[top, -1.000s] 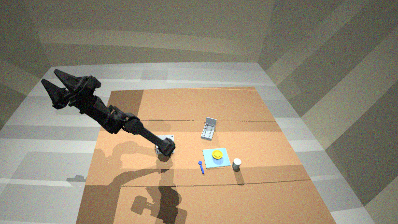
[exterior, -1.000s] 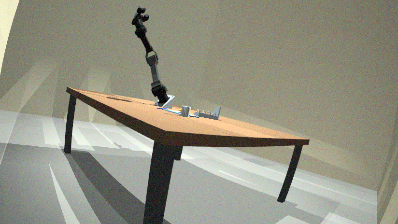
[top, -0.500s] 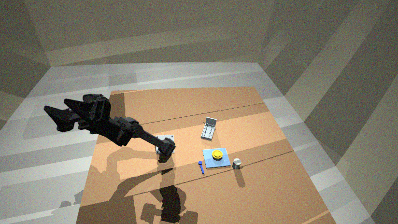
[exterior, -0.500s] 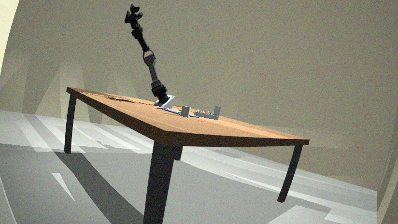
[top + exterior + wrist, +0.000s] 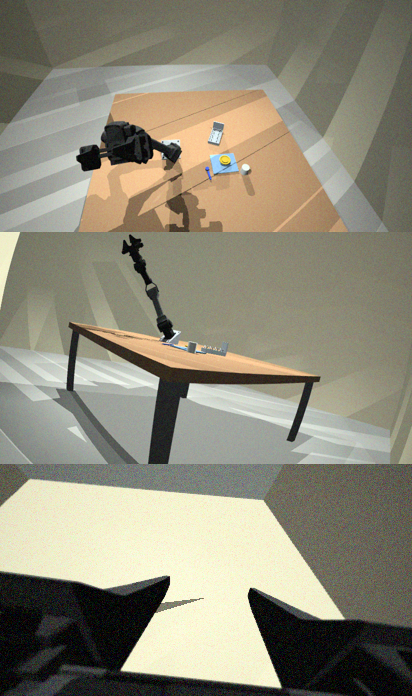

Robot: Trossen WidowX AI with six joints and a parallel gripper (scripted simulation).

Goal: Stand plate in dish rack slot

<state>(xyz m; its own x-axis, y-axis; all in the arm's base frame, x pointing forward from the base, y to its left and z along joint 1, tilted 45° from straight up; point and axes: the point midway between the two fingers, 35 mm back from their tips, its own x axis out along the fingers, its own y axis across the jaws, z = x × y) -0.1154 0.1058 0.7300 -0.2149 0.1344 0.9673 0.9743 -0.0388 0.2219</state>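
Right now my gripper tip is 630 mm above the yellow plate, 510 mm short of it and 320 mm to the right of it. The rest, counted from my gripper tip: blue spoon (640 mm below, 390 mm ahead, 280 mm to the left); then light blue mat (640 mm below, 500 mm ahead, 310 mm to the left); then white cup (620 mm below, 590 mm ahead, 230 mm to the left).
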